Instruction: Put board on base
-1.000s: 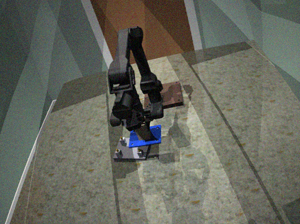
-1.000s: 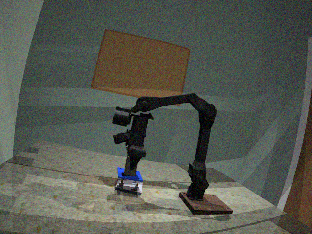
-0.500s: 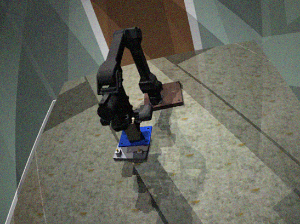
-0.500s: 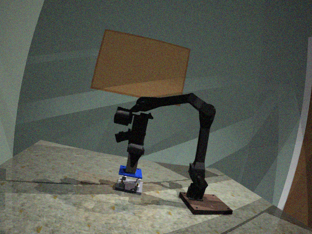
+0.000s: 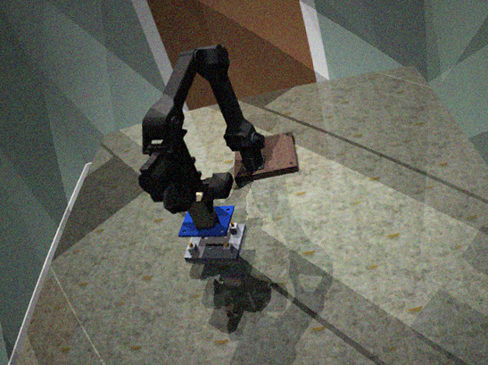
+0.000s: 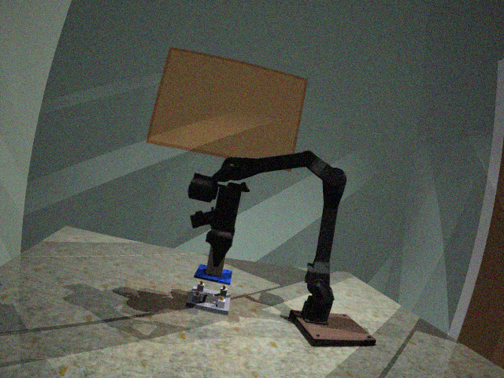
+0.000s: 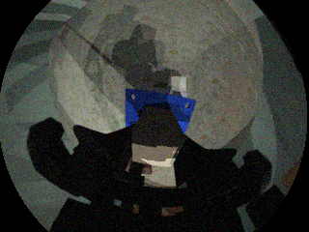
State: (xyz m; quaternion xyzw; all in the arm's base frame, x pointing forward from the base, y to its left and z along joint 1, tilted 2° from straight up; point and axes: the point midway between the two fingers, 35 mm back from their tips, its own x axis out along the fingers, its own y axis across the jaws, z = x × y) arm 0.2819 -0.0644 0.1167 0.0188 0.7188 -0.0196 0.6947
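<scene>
Now: gripper tip 110 mm above the grey base. Round my gripper tip: blue board: 10 mm below.
</scene>
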